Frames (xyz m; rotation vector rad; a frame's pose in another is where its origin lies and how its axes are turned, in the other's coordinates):
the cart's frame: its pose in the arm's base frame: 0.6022 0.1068 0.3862 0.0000 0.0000 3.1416
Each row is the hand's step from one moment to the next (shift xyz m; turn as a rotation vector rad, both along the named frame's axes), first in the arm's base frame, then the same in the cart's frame.
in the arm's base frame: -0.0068 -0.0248 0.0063 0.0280 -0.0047 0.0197
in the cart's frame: 0.0068 0.0248 0.0063 -0.0280 0.0047 0.0197
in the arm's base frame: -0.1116 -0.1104 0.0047 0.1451 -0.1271 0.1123
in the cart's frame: 0.1116 0.1104 0.0047 -0.1451 0.1271 0.1123
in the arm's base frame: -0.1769 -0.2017 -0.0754 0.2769 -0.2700 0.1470
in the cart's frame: 0.1769 0.2017 -0.0754 -0.2769 0.2700 0.1470
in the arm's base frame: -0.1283 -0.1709 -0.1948 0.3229 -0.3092 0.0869
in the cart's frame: 0.1283 0.1709 -0.1948 -0.3229 0.3092 0.0869
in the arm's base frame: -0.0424 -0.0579 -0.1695 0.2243 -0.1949 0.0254
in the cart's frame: 0.0424 0.0579 -0.1695 -0.2243 0.1949 0.0254
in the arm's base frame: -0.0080 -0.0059 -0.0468 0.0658 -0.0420 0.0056
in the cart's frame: 0.0080 0.0059 -0.0468 -0.0658 0.0420 0.0056
